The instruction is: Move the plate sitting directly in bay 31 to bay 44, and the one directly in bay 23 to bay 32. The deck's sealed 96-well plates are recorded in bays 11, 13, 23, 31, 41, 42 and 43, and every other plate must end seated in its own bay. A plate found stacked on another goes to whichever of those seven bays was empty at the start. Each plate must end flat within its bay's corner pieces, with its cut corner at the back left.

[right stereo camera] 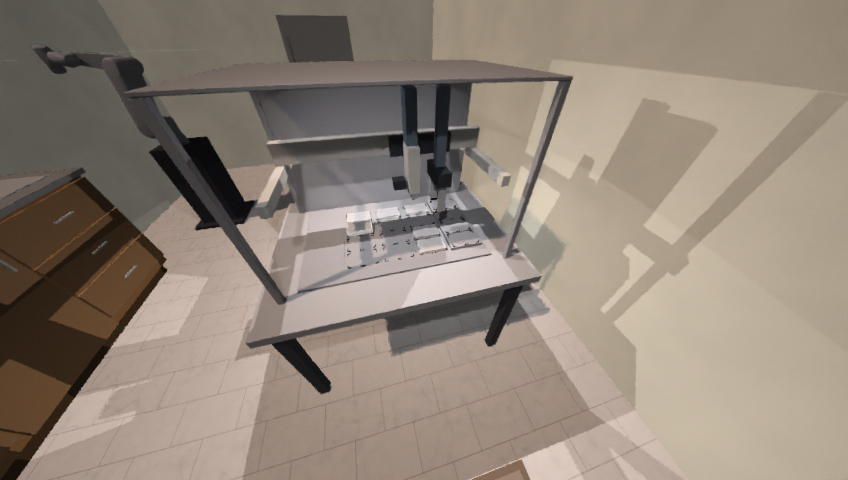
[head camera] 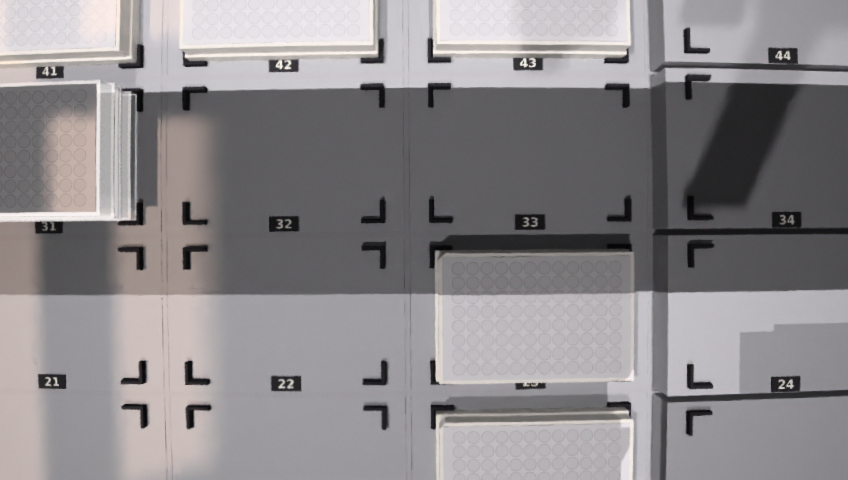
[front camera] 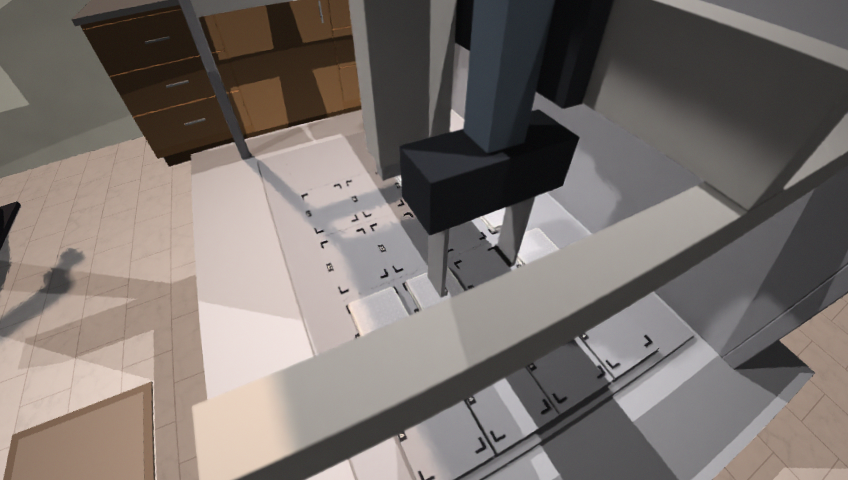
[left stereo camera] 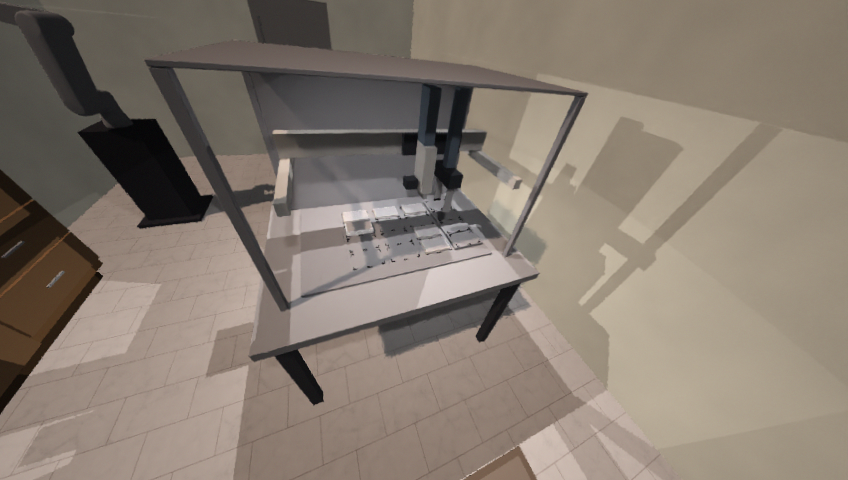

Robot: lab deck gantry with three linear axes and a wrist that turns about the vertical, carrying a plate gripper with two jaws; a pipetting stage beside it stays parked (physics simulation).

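Where they show: gripper, fingertip midpoint: (right stereo camera: 437,205) (front camera: 472,270) (left stereo camera: 441,205); robot's base at its link origin: (right stereo camera: 348,267) (front camera: 303,196) (left stereo camera: 354,269).
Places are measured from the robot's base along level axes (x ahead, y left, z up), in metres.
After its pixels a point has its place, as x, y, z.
Observation:
My gripper (front camera: 476,276) {0.450, 0.155, 0.156} (left stereo camera: 441,206) {0.450, 0.155, 0.156} (right stereo camera: 437,206) {0.450, 0.155, 0.156} is open, its two jaws apart with no plate between them, above the deck; the head view does not show it. A stack of pale sealed plates (head camera: 47,148) {0.093, 0.257, 0.027} sits in bay 31, its right part visible in the head view; the front view hides it behind the gantry. A single plate (head camera: 534,321) {0.390, 0.148, 0.014} (front camera: 423,290) {0.363, 0.128, 0.014} lies in bay 23. Bay 32 (head camera: 285,154) {0.229, 0.257, 0.000} is empty between its corner pieces. Of bay 44 (head camera: 743,32) {0.529, 0.333, 0.014}, the front left part shows, with no plate there.
Plates sit in bay 41 (head camera: 59,26) {0.085, 0.340, 0.014}, bay 42 (head camera: 276,23) {0.229, 0.337, 0.014}, bay 43 (head camera: 529,20) {0.389, 0.338, 0.014} and bay 13 (head camera: 534,452) {0.390, 0.064, 0.014} (front camera: 377,312) {0.368, 0.040, 0.014}. The parked pipetting stage (left stereo camera: 424,169) (right stereo camera: 411,169) stands beside the gripper. A pale beam (front camera: 535,303) {0.625, 0.050, 0.400} crosses the front view and hides part of the deck.

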